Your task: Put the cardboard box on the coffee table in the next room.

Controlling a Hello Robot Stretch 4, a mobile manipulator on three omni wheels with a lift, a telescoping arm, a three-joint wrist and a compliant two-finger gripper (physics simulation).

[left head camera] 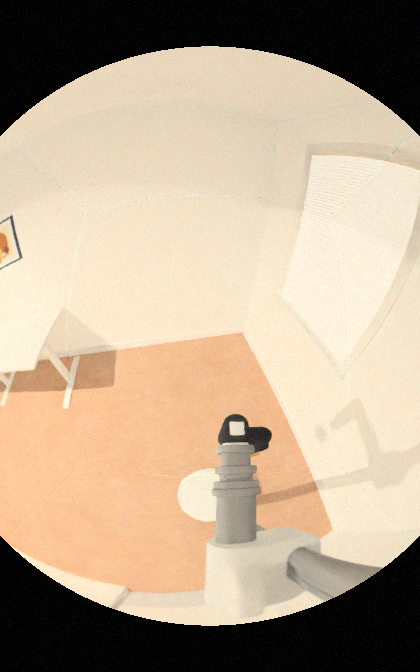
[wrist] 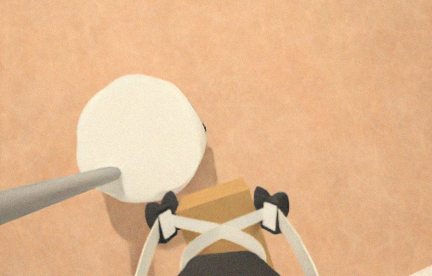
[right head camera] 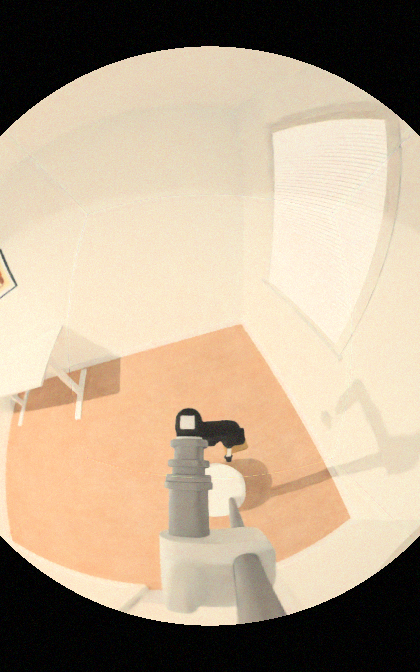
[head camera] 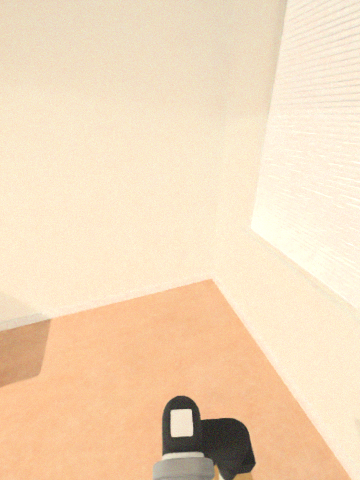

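The cardboard box (wrist: 215, 200) is a tan-brown block in the lower middle of the wrist view, between the two black fingertips. My gripper (wrist: 216, 204) is shut on it and holds it above the floor; the gripper's pale crossed linkage and dark body cover part of the box. In the right head view a small tan piece of the box (right head camera: 240, 446) shows beside a fingertip, under the black wrist. In the head view the wrist hides most of the box. The coffee table does not show for certain in any view.
A white table (left head camera: 25, 340) (right head camera: 25, 360) with pale legs stands at the left against the wall. A wall corner is ahead, with a blind-covered window (head camera: 320, 150) (left head camera: 350, 240) (right head camera: 325, 215) on the right wall. My round white base (wrist: 140, 135) (left head camera: 197, 495) stands on the orange floor (head camera: 125, 370).
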